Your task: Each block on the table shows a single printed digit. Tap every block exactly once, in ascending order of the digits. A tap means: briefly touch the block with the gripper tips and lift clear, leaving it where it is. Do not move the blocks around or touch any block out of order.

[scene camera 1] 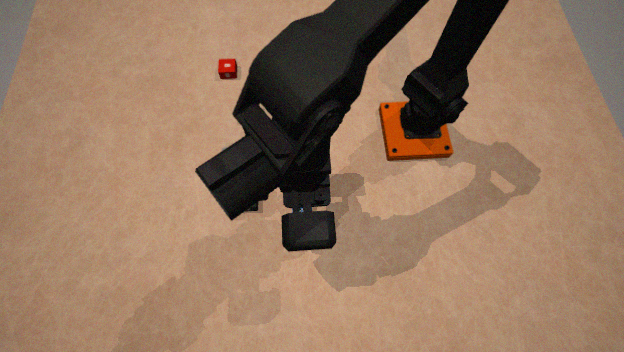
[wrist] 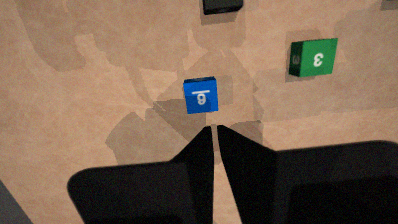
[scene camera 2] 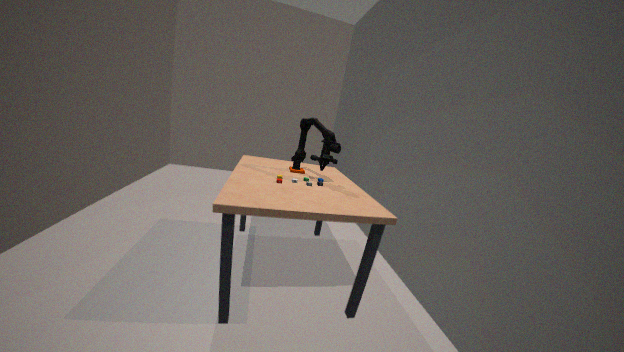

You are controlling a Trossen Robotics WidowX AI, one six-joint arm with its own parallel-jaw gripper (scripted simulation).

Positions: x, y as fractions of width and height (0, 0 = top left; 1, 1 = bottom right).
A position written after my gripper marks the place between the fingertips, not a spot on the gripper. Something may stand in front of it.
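In scene camera 1 I find my gripper (scene camera 1: 0.49, 0.56), which is shut and holding nothing. The wrist view gives me the gripper as well (wrist: 0.54, 0.59), and a green block (wrist: 0.78, 0.26) can be seen in that same view.
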